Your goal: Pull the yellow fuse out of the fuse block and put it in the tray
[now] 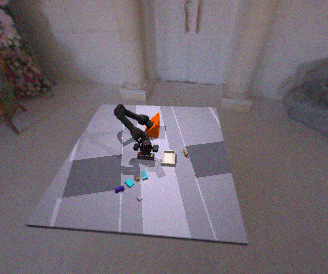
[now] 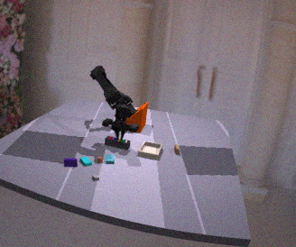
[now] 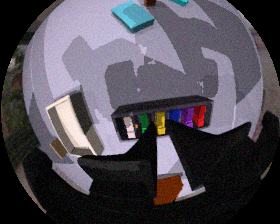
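The yellow fuse lies 10 mm below my gripper tip. Round my gripper tip: beige tray (170 mm to the left, 40 mm below, 10 mm behind); purple block (310 mm ahead, 120 mm to the right, 20 mm below); orange cube (210 mm ahead, 30 mm below, 20 mm to the right).
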